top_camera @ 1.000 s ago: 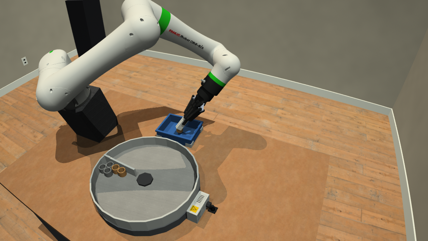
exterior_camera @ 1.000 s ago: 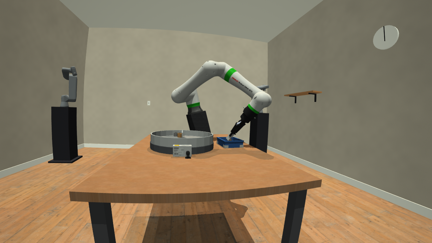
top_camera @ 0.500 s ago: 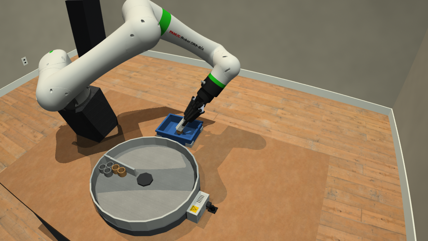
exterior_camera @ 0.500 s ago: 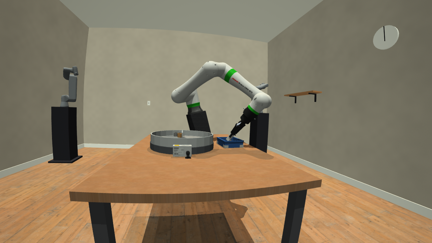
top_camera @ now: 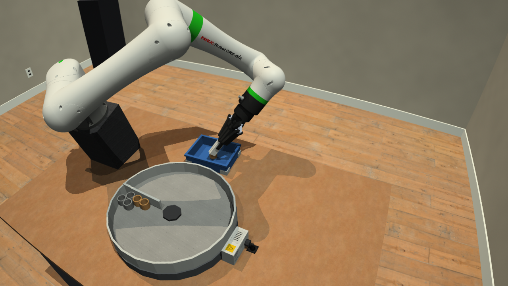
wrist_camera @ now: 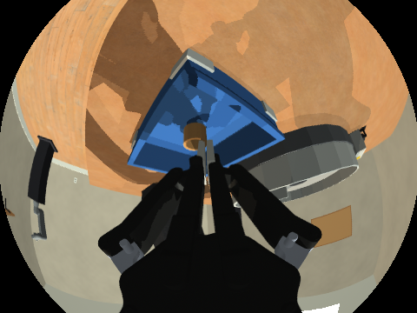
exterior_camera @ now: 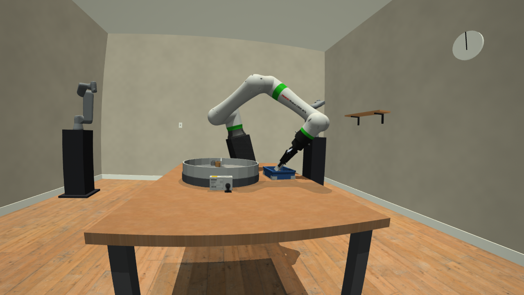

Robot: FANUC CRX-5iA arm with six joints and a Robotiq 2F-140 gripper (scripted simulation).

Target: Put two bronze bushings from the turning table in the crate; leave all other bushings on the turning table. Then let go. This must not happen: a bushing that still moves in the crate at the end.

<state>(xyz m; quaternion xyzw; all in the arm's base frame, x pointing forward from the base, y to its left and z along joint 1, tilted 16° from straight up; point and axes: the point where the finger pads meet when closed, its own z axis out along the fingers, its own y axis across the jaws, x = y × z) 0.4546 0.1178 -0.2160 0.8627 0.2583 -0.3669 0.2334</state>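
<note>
Now: the blue crate 4 cm below my hand and 2 cm behind it. Also, from my hand: grey turning table 35 cm to the right, 1 cm below, 1 cm behind.
</note>
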